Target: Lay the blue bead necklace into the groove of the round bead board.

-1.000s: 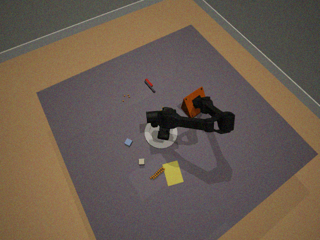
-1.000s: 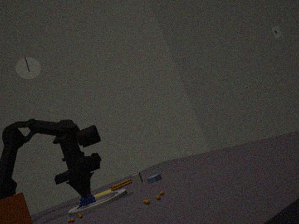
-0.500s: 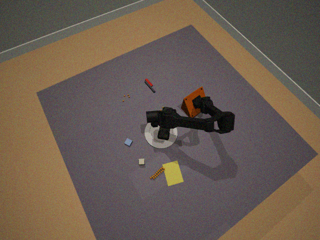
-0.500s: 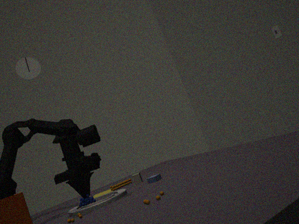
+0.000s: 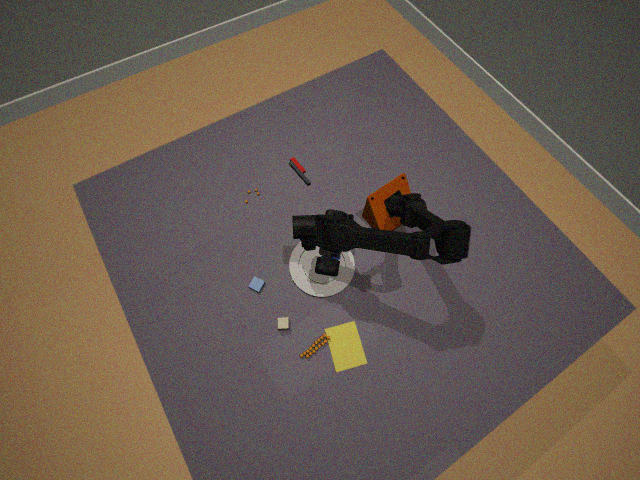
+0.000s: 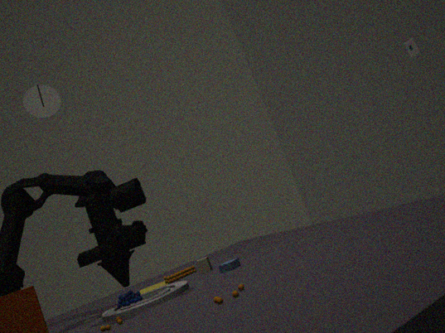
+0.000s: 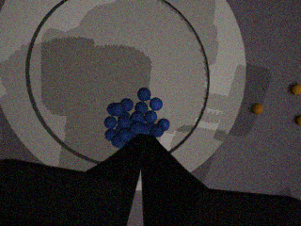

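Right now the round white bead board is 4 cm below my gripper tip and 3 cm ahead of it. The rest, counted from my gripper tip: cream cube 23 cm ahead, 8 cm to the left, 3 cm below; then yellow sheet 23 cm to the left, 13 cm ahead, 5 cm below; then light blue cube 22 cm ahead, 6 cm to the right, 4 cm below.
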